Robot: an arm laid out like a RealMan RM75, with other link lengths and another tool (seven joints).
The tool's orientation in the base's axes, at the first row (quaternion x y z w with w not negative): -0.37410, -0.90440, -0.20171, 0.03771
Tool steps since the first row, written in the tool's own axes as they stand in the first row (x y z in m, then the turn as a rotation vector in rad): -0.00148, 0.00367, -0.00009, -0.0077, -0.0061, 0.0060; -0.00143, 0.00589, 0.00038, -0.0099, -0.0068, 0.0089; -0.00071, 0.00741, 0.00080, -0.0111, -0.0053, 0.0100; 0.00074, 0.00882, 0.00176, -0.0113, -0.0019, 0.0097; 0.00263, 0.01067, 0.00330, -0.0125, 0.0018, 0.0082; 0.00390, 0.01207, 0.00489, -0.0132, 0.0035, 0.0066; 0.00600, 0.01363, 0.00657, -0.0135, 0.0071, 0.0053; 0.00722, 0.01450, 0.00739, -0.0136, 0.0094, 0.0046; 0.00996, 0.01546, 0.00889, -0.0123, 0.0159, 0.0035
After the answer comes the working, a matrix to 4 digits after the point.
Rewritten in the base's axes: 0.00359, 0.00133, 0.00099, 0.0018, -0.0066, -0.0092; 0.00513, 0.00297, 0.00132, 0.0031, -0.0074, -0.0126; 0.00570, 0.00458, 0.00161, 0.0051, -0.0068, -0.0134; 0.00572, 0.00681, 0.00152, 0.0076, -0.0049, -0.0120; 0.00577, 0.00985, 0.00115, 0.0109, -0.0039, -0.0096; 0.00596, 0.01221, 0.00044, 0.0124, -0.0039, -0.0078; 0.00567, 0.01526, -0.00011, 0.0150, -0.0023, -0.0054; 0.00546, 0.01694, -0.00030, 0.0166, -0.0012, -0.0040; 0.00429, 0.01996, -0.00075, 0.0201, 0.0034, -0.0005
The tool's axes in the first row as the columns of a matrix, in the base's axes (rounded; the answer above uses it unrounded):
-0.7173, 0.6919, 0.0827
0.6615, 0.6387, 0.3931
0.2191, 0.3366, -0.9158

